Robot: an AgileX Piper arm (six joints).
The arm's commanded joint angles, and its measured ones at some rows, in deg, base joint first. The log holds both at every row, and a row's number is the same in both.
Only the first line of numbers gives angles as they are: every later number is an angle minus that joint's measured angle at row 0.
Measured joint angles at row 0:
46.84, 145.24, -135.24, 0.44, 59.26, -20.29
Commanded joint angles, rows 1 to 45:
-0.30, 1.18, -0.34, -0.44, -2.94, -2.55
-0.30, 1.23, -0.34, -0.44, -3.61, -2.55
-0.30, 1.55, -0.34, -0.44, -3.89, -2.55
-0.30, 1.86, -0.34, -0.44, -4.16, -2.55
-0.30, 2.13, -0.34, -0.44, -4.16, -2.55
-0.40, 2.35, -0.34, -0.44, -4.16, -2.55
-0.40, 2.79, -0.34, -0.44, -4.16, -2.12
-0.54, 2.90, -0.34, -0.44, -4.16, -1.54
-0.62, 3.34, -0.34, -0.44, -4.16, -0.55
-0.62, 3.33, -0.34, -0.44, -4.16, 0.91
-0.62, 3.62, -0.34, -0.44, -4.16, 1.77
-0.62, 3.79, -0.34, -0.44, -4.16, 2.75
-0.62, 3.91, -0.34, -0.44, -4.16, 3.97
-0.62, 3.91, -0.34, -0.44, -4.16, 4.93
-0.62, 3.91, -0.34, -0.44, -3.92, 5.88
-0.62, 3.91, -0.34, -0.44, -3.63, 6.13
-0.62, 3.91, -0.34, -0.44, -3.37, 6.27
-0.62, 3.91, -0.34, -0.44, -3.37, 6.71
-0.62, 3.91, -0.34, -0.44, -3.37, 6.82
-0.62, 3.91, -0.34, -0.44, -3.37, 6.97
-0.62, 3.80, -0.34, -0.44, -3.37, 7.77
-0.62, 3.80, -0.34, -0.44, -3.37, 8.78
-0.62, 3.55, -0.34, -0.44, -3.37, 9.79
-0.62, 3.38, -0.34, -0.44, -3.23, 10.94
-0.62, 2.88, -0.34, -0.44, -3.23, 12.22
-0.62, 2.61, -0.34, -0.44, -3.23, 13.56
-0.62, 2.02, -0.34, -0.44, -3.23, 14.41
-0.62, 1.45, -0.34, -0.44, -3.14, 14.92
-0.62, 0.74, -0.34, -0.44, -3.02, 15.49
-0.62, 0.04, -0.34, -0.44, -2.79, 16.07
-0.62, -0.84, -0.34, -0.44, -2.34, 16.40
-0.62, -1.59, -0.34, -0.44, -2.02, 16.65
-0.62, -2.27, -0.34, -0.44, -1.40, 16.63
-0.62, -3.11, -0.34, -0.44, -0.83, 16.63
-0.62, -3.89, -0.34, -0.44, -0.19, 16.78
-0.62, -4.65, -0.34, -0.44, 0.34, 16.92
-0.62, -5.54, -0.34, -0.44, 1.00, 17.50
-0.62, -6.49, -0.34, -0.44, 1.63, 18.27
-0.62, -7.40, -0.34, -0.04, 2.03, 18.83
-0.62, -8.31, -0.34, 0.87, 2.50, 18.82
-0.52, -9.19, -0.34, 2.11, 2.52, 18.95
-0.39, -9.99, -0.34, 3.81, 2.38, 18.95
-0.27, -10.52, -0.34, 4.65, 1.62, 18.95
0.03, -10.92, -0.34, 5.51, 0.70, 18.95
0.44, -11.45, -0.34, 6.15, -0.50, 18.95
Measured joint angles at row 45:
-0.15, -8.59, 0.00, 3.17, 1.96, 18.77
